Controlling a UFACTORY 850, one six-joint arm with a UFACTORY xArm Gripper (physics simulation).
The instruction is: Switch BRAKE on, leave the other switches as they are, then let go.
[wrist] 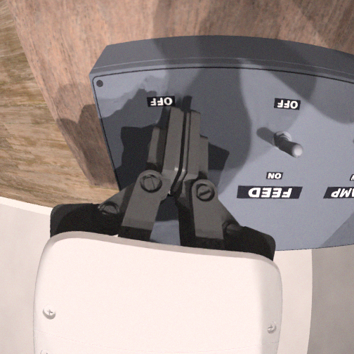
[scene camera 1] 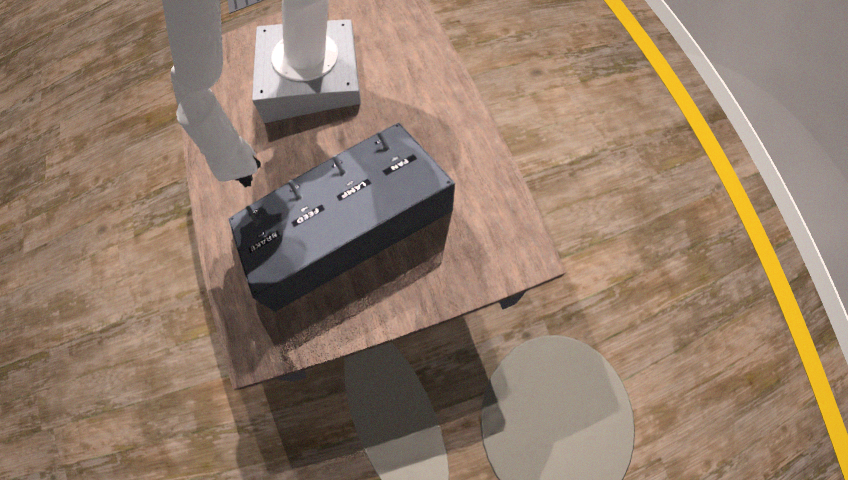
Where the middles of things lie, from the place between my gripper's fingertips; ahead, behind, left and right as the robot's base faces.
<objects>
My gripper is now 100 mm short of the dark switch box (scene camera 1: 340, 219), 180 mm to the right of it and 60 mm above it.
</objects>
